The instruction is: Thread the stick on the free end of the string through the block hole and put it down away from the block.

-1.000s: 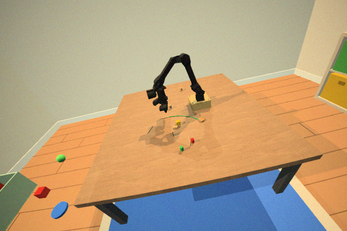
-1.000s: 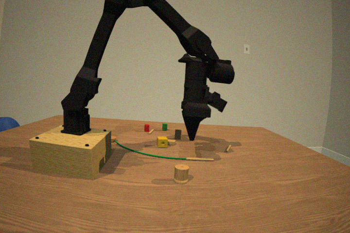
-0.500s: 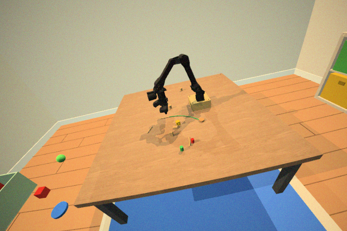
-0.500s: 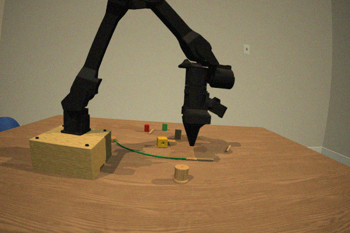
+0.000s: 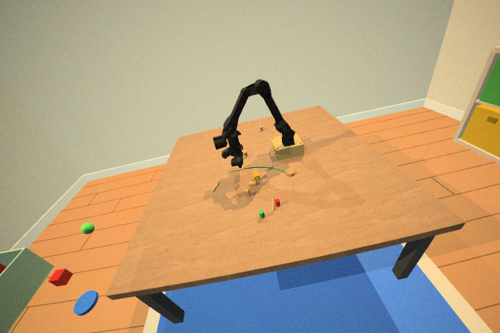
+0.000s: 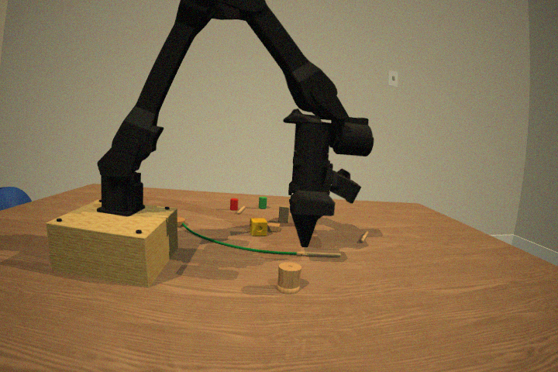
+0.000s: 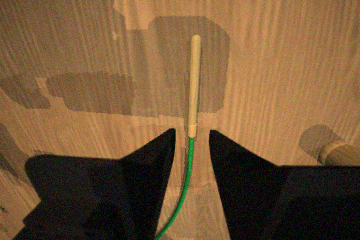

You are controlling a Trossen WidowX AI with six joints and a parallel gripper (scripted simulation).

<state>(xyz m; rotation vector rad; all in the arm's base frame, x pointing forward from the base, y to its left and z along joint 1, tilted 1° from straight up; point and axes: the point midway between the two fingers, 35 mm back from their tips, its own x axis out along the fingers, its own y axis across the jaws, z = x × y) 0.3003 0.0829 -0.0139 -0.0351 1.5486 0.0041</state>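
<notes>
The thin wooden stick lies 2 cm below my gripper tip and 1 cm ahead of it. Round my gripper tip: yellow block 11 cm to the left, 9 cm behind, 1 cm below; then plain block 15 cm to the left, 7 cm behind, 1 cm below; then wooden cylinder 14 cm to the right, 2 cm behind.
</notes>
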